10 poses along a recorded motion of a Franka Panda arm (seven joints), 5.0 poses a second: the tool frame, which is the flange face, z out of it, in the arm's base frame.
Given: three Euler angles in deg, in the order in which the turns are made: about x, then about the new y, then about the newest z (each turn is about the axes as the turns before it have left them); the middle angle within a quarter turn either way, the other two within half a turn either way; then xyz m.
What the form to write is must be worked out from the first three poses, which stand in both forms.
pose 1, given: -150.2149, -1.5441, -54.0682, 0.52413, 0.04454, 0.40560
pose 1, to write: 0.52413, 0.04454, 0.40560, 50.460, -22.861, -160.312
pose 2, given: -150.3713, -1.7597, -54.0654, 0.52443, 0.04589, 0.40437
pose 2, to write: 0.52443, 0.04589, 0.40437, 50.545, -22.621, -160.262
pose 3, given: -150.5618, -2.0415, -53.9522, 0.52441, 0.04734, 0.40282
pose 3, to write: 0.52441, 0.04734, 0.40282, 50.541, -22.279, -160.144
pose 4, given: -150.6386, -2.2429, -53.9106, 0.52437, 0.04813, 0.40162
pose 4, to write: 0.52437, 0.04813, 0.40162, 50.562, -22.094, -160.034
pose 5, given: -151.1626, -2.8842, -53.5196, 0.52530, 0.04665, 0.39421
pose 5, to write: 0.52530, 0.04665, 0.39421, 50.439, -21.199, -159.782
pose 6, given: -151.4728, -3.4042, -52.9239, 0.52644, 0.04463, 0.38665
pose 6, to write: 0.52644, 0.04463, 0.38665, 50.034, -20.461, -159.407
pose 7, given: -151.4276, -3.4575, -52.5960, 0.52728, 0.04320, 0.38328
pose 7, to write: 0.52728, 0.04320, 0.38328, 49.708, -20.350, -159.223
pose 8, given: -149.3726, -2.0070, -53.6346, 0.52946, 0.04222, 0.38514
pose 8, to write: 0.52946, 0.04222, 0.38514, 49.892, -23.102, -159.219
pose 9, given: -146.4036, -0.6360, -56.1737, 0.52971, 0.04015, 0.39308
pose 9, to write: 0.52971, 0.04015, 0.39308, 51.323, -27.035, -159.241
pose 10, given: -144.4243, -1.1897, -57.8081, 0.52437, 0.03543, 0.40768
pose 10, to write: 0.52437, 0.03543, 0.40768, 52.524, -28.904, -158.261
